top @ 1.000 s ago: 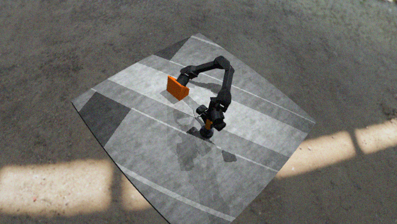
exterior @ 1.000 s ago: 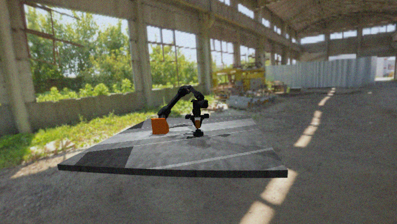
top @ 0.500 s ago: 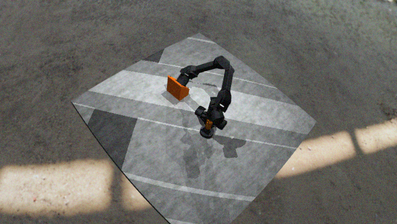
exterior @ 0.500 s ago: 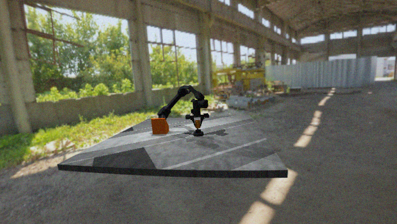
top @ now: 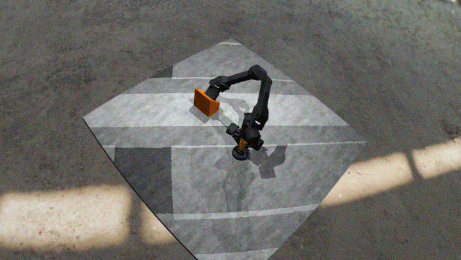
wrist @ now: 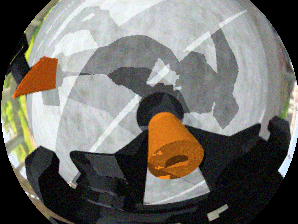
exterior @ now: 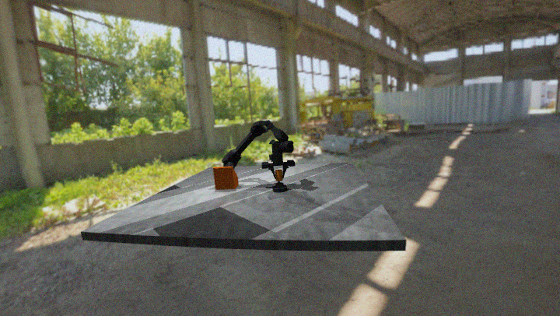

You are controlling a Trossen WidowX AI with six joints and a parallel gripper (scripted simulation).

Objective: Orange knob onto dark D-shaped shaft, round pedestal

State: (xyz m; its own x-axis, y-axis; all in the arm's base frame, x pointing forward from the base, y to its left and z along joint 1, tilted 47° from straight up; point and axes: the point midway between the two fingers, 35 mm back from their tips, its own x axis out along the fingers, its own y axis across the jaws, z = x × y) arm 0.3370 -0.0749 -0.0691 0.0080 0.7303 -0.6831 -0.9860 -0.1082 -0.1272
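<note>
The orange knob is 20 mm above my gripper tip. Round my gripper tip: dark round pedestal: 40 mm below.
</note>
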